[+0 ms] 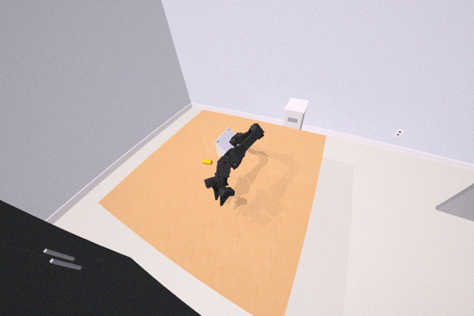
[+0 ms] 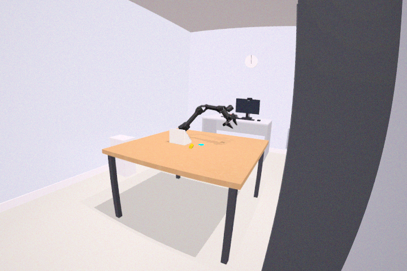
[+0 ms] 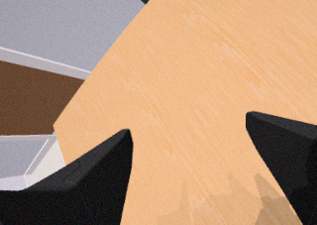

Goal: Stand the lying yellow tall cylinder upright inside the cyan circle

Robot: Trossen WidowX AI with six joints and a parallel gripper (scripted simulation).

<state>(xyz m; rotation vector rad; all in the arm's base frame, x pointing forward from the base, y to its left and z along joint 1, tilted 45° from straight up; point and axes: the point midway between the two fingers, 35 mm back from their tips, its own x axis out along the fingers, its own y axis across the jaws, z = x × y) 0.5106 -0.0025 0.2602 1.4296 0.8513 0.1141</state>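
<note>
The yellow tall cylinder is 34 cm behind my gripper tip, 32 cm to the right of it and 17 cm below it. The rest, counted from my gripper tip: cyan circle 30 cm behind, 16 cm to the right, 19 cm below.
</note>
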